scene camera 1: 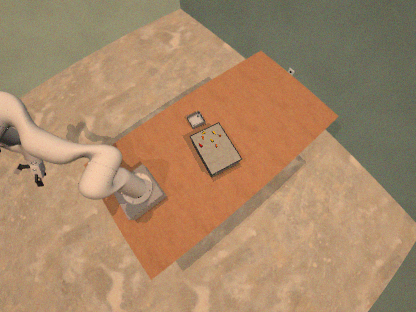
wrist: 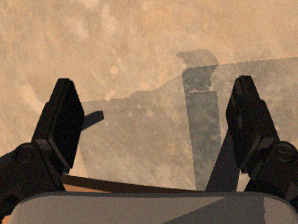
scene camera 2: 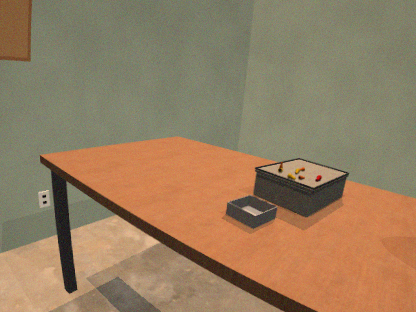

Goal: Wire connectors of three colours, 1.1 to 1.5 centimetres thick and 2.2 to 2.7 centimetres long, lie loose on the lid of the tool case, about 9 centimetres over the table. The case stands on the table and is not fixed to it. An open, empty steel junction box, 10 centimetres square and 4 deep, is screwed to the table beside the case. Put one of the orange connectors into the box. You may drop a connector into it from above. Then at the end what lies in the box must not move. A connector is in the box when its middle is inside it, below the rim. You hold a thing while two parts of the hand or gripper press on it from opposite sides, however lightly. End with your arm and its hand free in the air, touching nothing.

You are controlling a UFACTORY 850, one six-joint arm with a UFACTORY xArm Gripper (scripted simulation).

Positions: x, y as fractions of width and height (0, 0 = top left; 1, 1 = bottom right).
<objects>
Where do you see a grey tool case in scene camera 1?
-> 0.52, 0.51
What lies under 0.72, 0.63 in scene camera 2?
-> A grey tool case.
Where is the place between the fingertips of my gripper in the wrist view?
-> At 0.52, 0.42
</objects>
